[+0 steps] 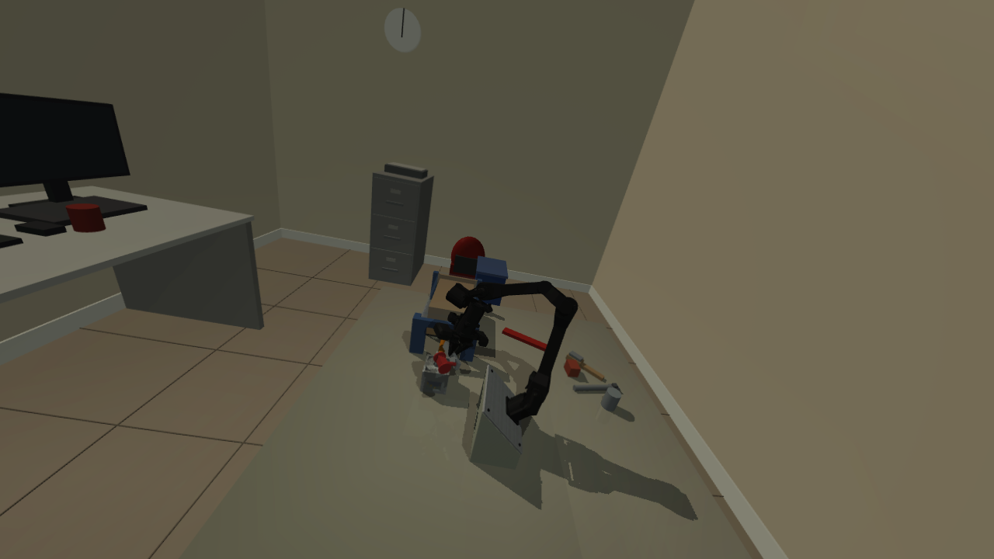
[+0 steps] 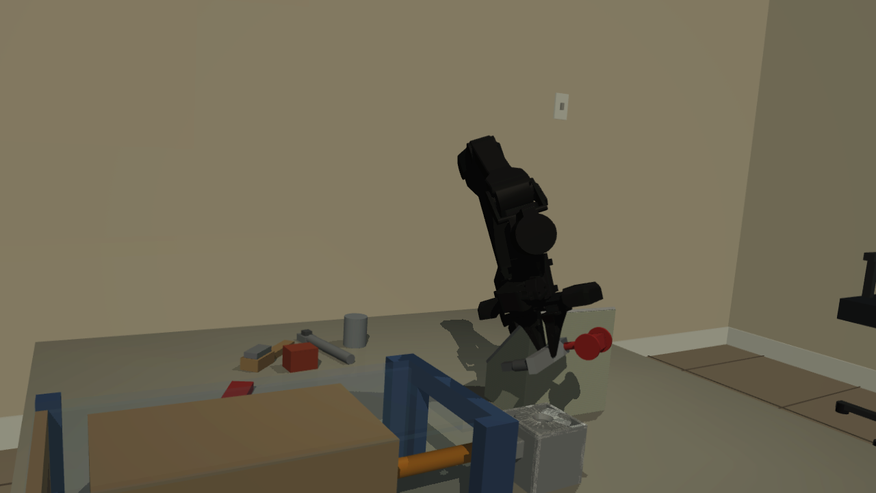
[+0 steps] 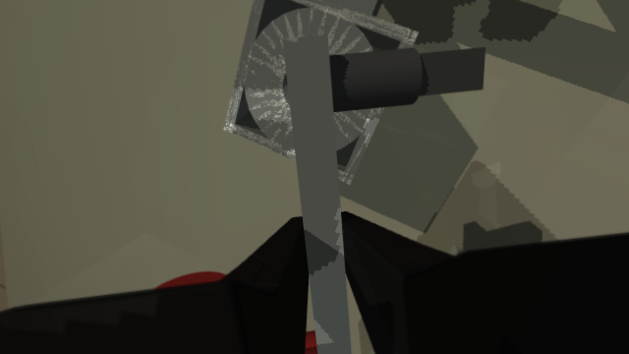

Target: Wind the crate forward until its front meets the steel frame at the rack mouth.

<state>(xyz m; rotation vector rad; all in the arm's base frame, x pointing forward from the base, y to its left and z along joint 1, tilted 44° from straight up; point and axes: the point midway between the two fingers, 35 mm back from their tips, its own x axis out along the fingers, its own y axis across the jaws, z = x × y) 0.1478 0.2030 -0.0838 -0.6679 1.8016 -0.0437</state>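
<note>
My gripper tip is 60 mm past the red knob, 20 mm below it and 10 mm to the right of it. From my gripper tip the other things lie so: clear-panelled cubby (440 mm ahead, 50 mm to the left, 50 mm below); then grey winch (130 mm below, 30 mm to the left, 20 mm ahead); then winch handle (10 mm behind, 10 mm above).
</note>
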